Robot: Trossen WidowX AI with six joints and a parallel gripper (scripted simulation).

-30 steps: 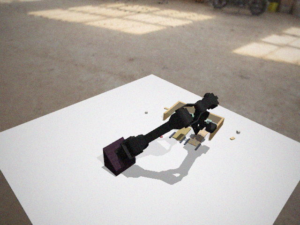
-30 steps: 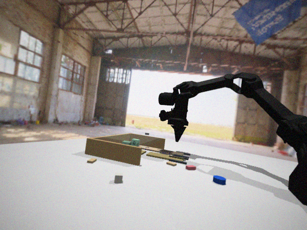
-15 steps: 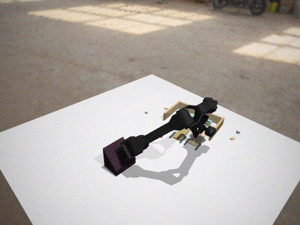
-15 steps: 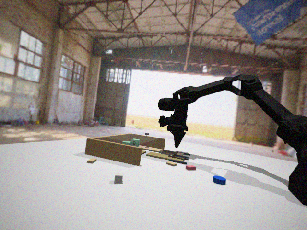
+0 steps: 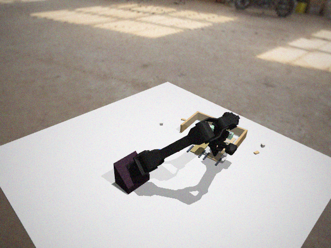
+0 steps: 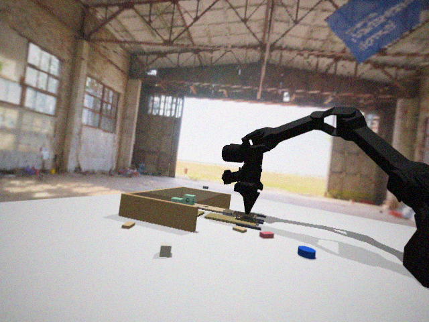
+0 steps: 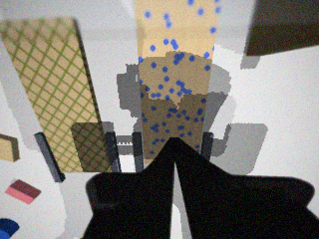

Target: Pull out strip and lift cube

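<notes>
My gripper tip is 90 mm short of the strip and 10 mm to the right of it. From my gripper tip the other things lie so: grey disc 150 mm ahead, 60 mm above, 10 mm to the left; blue disc 220 mm to the left, 180 mm behind.
</notes>
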